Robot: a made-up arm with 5 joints.
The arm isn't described. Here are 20 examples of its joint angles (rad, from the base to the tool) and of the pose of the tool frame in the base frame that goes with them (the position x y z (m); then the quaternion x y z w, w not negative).
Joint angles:
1: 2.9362 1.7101 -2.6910 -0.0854 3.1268
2: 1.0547 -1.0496 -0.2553 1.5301 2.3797
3: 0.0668 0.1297 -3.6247 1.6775 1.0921
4: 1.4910 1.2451 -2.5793 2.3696 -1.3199
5: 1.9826 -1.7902 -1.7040 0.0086 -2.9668
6: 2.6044 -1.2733 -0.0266 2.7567 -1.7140
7: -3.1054 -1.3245 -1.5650 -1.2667 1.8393
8: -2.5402 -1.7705 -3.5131 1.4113 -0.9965
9: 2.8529 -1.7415 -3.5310 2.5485 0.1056
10: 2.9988 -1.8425 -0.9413 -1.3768 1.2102
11: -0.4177 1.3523 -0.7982 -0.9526 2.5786
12: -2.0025 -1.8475 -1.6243 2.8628 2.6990
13: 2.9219 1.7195 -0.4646 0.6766 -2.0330
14: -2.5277 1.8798 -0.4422 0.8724 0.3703
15: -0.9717 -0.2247 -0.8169 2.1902 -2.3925
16: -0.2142 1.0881 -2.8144 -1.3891 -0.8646
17: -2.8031 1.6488 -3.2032 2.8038 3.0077
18: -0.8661 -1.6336 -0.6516 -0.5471 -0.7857
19: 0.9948 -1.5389 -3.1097 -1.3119 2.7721
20: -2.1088 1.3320 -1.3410 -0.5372 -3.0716
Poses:
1: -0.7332 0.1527 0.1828 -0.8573 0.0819 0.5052 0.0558
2: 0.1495 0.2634 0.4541 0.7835 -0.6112 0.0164 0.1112
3: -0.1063 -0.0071 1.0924 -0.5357 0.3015 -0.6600 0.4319
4: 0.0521 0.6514 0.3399 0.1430 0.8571 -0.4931 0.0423
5: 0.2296 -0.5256 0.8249 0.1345 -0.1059 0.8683 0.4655
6: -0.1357 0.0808 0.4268 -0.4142 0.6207 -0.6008 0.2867
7: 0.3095 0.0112 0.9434 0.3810 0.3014 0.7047 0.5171
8: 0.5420 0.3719 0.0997 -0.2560 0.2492 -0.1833 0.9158
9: 0.5623 -0.1670 0.1903 -0.0406 -0.2033 -0.0894 0.9742
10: 0.2812 -0.0404 0.8153 0.3054 0.3803 0.4441 0.7516
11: 0.1715 -0.0761 -0.0583 -0.0711 0.9776 -0.0932 0.1746
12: 0.1603 0.3480 0.7335 0.6709 0.6782 -0.2818 0.1023
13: 0.2418 -0.0540 0.0651 -0.4479 0.3506 -0.7426 0.3536
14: 0.2479 0.1747 0.1402 -0.0491 0.4009 0.4322 0.8062
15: 0.2086 -0.3054 0.4264 -0.6365 -0.5475 -0.0603 0.5399
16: 0.5764 -0.1254 0.7229 0.0124 0.0042 0.8579 0.5136
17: -0.5838 -0.2055 0.3494 -0.7886 -0.1898 -0.5818 0.0597
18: -0.0090 0.0105 0.8894 0.1539 -0.0062 0.6698 0.7264
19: -0.3525 -0.5427 0.2921 0.6223 -0.7661 0.0494 0.1529
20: -0.2264 -0.3793 -0.0521 0.8535 0.4459 -0.2297 0.1413
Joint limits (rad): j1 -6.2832..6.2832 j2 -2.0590..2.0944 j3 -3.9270..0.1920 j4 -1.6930..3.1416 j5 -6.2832..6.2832
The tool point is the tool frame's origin. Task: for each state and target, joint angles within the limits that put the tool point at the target. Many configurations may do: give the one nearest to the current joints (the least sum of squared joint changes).
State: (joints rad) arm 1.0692 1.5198 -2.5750 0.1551 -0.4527
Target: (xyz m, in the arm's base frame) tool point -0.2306 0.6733 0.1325
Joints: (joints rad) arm 1.9008 1.3832 -2.1267 0.0313 -0.4527
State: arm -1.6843 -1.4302 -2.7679 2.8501 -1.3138
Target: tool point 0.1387 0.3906 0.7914
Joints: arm -1.9120 -1.4614 -2.1117 3.0696 -1.3138
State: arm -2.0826 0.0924 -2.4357 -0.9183 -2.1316
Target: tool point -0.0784 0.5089 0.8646
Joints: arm -1.4179 -0.6821 -3.0406 -1.0400 -2.1316
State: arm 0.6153 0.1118 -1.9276 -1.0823 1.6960
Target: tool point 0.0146 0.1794 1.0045
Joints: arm 1.4896 -0.3567 -1.7825 -1.4999 1.6960
